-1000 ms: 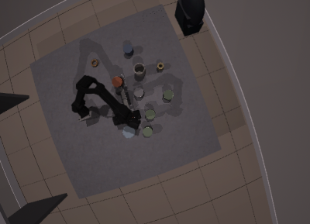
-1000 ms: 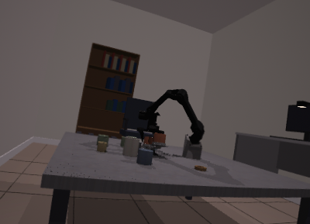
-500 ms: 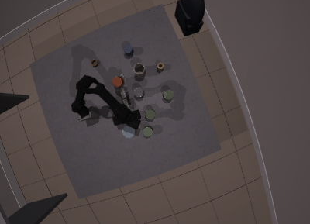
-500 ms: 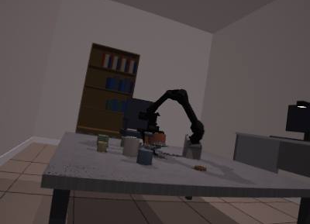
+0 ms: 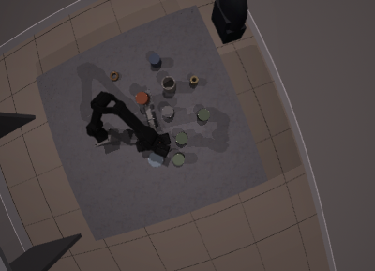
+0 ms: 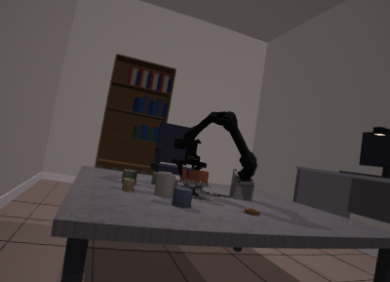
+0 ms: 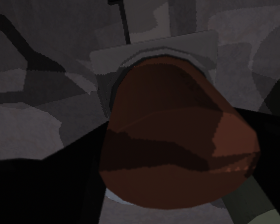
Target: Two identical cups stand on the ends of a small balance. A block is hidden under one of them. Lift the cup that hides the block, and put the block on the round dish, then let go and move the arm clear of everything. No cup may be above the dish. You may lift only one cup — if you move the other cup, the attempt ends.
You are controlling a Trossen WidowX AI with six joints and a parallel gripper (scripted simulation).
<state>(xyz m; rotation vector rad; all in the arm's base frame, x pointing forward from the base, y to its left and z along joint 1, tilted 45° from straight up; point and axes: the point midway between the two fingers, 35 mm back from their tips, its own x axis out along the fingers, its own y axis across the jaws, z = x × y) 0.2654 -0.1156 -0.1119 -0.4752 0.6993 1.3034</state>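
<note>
Now: the grey-blue round dish 70 mm behind my gripper tip, 100 mm to the right of it and 60 mm below it. Also, from my gripper tip: balance 30 mm ahead, 130 mm to the left, 20 mm below; then orange cup 20 mm to the right, 10 mm above; then teal block 10 mm below.
</note>
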